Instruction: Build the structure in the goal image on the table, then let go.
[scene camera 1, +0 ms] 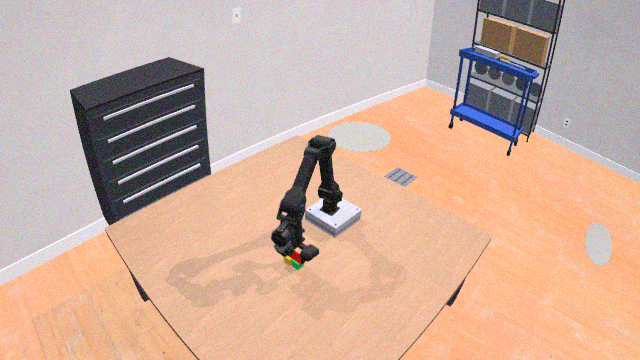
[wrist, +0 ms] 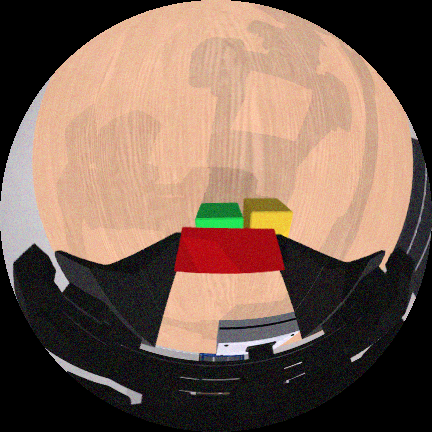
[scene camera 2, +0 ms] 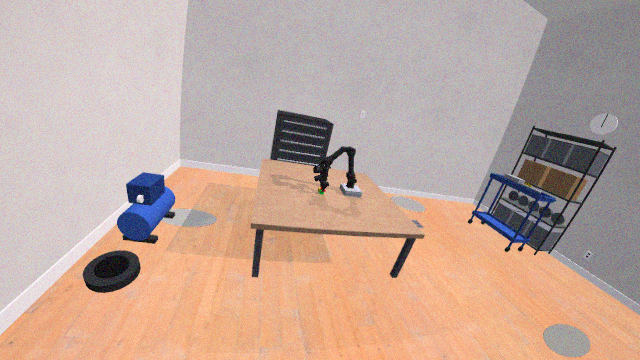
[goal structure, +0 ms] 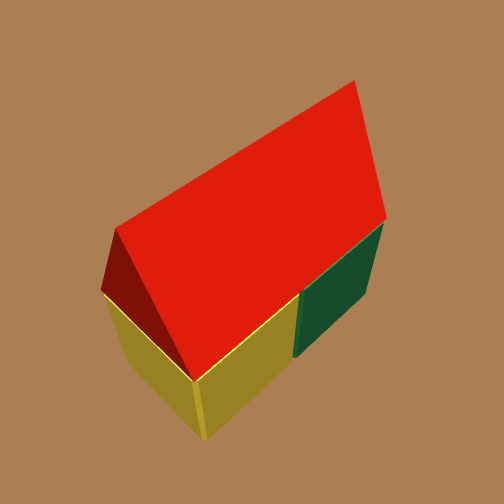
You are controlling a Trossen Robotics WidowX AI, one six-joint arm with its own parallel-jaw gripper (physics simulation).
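Frame: origin at the arm's base, x ahead, y left, z up, level; metres.
Where they show: gripper, fingertip midpoint: [scene camera 1: 296, 258] [wrist: 228, 239] [scene camera 2: 321, 189]; arm's base at its link origin: [scene camera 1: 329, 209] [wrist: 259, 346] [scene camera 2: 350, 186].
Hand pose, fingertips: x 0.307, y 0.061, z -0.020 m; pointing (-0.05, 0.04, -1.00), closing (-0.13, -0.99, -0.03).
Note:
Things, the pixels of their top centre, and the offset from my fingertips. Level surfaces: height alone.
- red block at its top centre: [wrist: 229, 283] [scene camera 1: 298, 251] dx -0.014, dy +0.002, dz +0.028 m
- green block at its top centre: [wrist: 219, 238] [scene camera 1: 297, 260] [scene camera 2: 322, 190] dx -0.001, dy +0.007, dz -0.003 m
- yellow block at its top centre: [wrist: 270, 232] [scene camera 1: 289, 255] dx +0.001, dy -0.031, dz -0.003 m
- wooden table at its surface level: dz -0.036 m
My gripper [scene camera 1: 298, 254] [wrist: 228, 239] is shut on a red block [scene camera 1: 297, 257] [wrist: 229, 252], which spans between the two black fingers low over the table. A green block [scene camera 1: 298, 266] [scene camera 2: 321, 192] [wrist: 219, 216] and a yellow block [scene camera 1: 288, 259] [wrist: 270, 221] sit side by side on the table, with a narrow gap between them in the wrist view. The red block hides their near lower parts there. Whether the red block touches or rests on them, I cannot tell. In scene camera 2 the blocks are very small.
The wooden table [scene camera 1: 400, 310] [scene camera 2: 300, 215] bears the arm's pale base plate [scene camera 1: 334, 217] [scene camera 2: 351, 190], behind the blocks in scene camera 1. A black drawer cabinet [scene camera 1: 150, 135] [scene camera 2: 301, 137] stands beyond the table. A blue cart [scene camera 1: 490, 121] stands away on the floor. Arm shadows fall on the tabletop.

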